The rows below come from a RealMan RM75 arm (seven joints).
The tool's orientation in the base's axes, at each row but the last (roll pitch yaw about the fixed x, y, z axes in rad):
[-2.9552 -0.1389 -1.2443]
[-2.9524 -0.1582 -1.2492]
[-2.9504 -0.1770 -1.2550]
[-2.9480 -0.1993 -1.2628]
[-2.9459 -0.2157 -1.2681]
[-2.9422 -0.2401 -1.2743]
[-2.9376 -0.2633 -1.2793]
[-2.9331 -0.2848 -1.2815]
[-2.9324 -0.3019 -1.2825]
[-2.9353 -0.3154 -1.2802]
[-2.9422 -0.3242 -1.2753]
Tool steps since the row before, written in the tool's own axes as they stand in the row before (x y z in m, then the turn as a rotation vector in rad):
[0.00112 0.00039 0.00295 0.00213 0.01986 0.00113]
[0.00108 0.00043 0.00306 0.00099 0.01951 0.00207]
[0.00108 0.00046 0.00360 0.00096 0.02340 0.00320]
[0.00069 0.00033 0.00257 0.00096 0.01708 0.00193]
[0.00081 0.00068 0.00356 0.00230 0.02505 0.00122]
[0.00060 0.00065 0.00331 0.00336 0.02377 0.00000]
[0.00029 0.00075 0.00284 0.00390 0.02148 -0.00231]
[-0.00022 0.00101 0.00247 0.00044 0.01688 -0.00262]
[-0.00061 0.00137 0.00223 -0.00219 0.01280 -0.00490]
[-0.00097 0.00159 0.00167 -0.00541 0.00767 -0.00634]
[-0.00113 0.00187 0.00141 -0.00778 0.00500 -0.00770]
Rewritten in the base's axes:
[0.00064 -0.00139 -0.00279 -0.01740 -0.00882 -0.00445]
[0.00064 -0.00142 -0.00288 -0.01722 -0.00771 -0.00548]
[0.00075 -0.00154 -0.00338 -0.02055 -0.00911 -0.00730]
[0.00052 -0.00108 -0.00240 -0.01502 -0.00684 -0.00489]
[0.00049 -0.00149 -0.00337 -0.02217 -0.01064 -0.00543]
[0.00042 -0.00132 -0.00313 -0.02100 -0.01100 -0.00377]
[0.00015 -0.00105 -0.00276 -0.01936 -0.01031 -0.00100]
[-0.00031 -0.00064 -0.00258 -0.01615 -0.00552 -0.00077]
[-0.00080 -0.00039 -0.00254 -0.01375 -0.00124 0.00139]
[-0.00125 -0.00005 -0.00216 -0.01032 0.00378 0.00273]
[-0.00164 0.00004 -0.00202 -0.00890 0.00718 0.00374]

